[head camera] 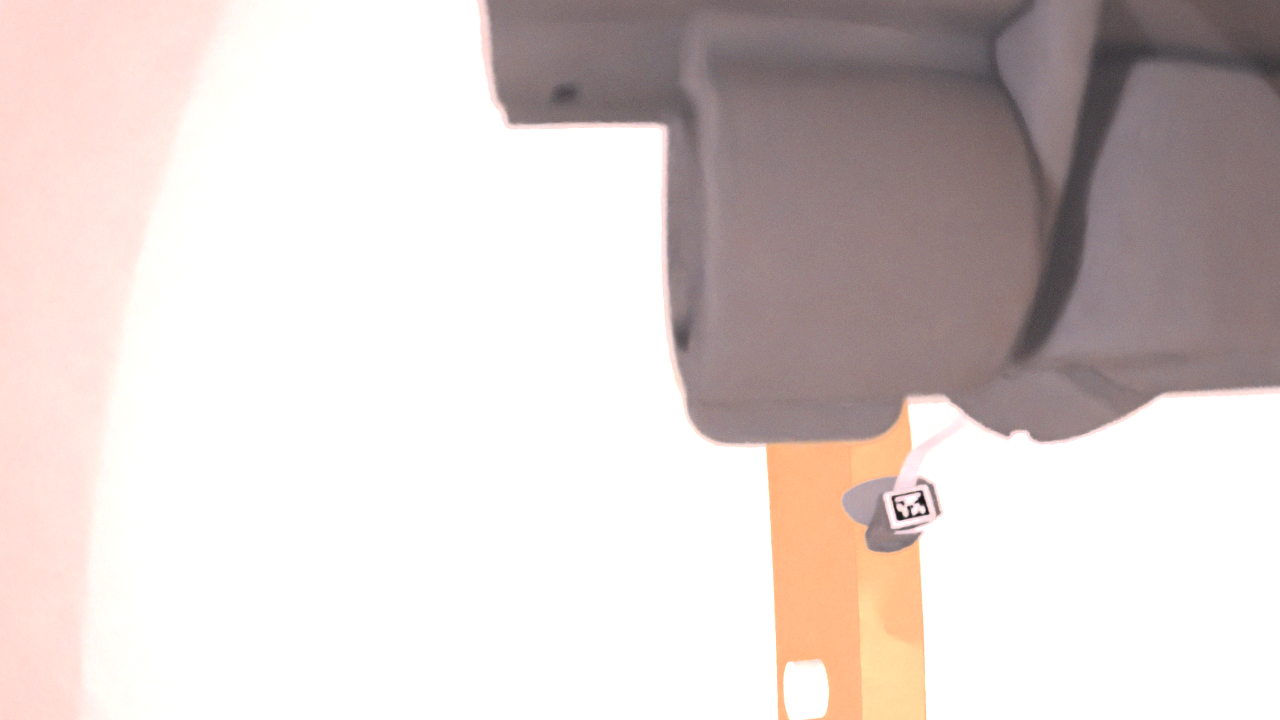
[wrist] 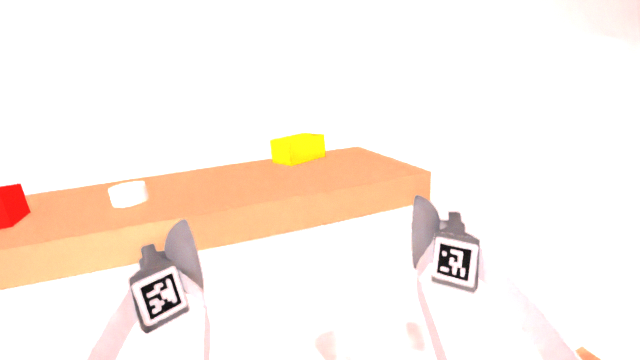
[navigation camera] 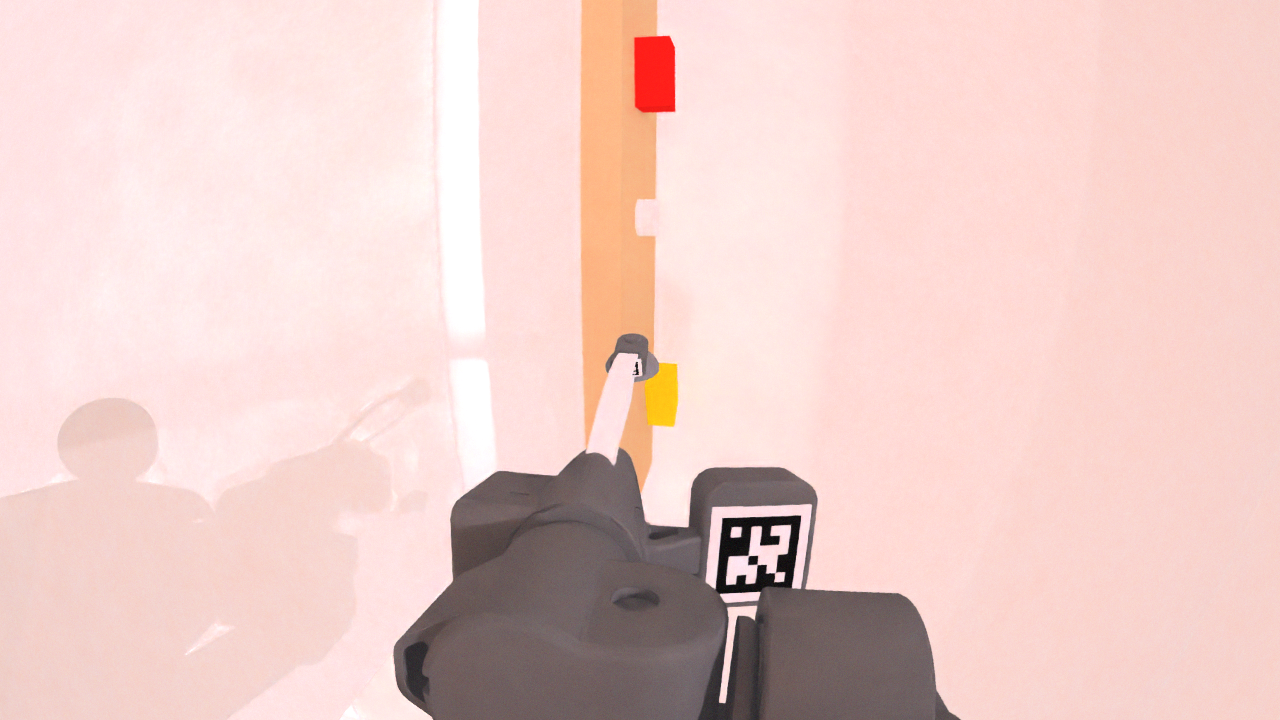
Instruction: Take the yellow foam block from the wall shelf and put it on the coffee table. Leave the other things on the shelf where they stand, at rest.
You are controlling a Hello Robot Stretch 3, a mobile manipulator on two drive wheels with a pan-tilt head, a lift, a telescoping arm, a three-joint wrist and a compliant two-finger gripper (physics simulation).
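Frame: origin at the robot's base, x ahead, y left, z up, level; centimetres.
Seen in the pictures: gripper, fingertip midpoint: (navigation camera: 630, 442).
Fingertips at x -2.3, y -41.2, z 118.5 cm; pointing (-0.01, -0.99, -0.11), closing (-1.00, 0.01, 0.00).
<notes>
Offsets run from my fingertips to a thing's top centre.
The yellow foam block {dx -1.4, dy -45.0, dz -1.2 cm} (navigation camera: 662, 394) (wrist: 295, 151) sits on the wooden wall shelf (head camera: 814, 573) (navigation camera: 601, 268) (wrist: 300, 212), near the shelf's right end in the wrist view, toward the back of its top. My gripper (wrist: 305, 233) is open and empty. In the wrist view its fingertips stand wide apart in front of the shelf, and the block shows beyond them, between their directions and higher in the picture. In the navigation view one fingertip overlaps the shelf beside the block. The block does not show in the head view. The coffee table does not show in these views.
A white cylinder {dx +24.6, dy -27.9, dz -3.2 cm} (head camera: 805, 689) (navigation camera: 646, 217) (wrist: 128, 194) stands on the shelf, to the left of the block in the wrist view. A red block {dx +43.4, dy -23.4, dz -1.2 cm} (navigation camera: 655, 74) (wrist: 11, 206) stands farther along. The wall rises behind the shelf. My dark wrist hides much of the head view.
</notes>
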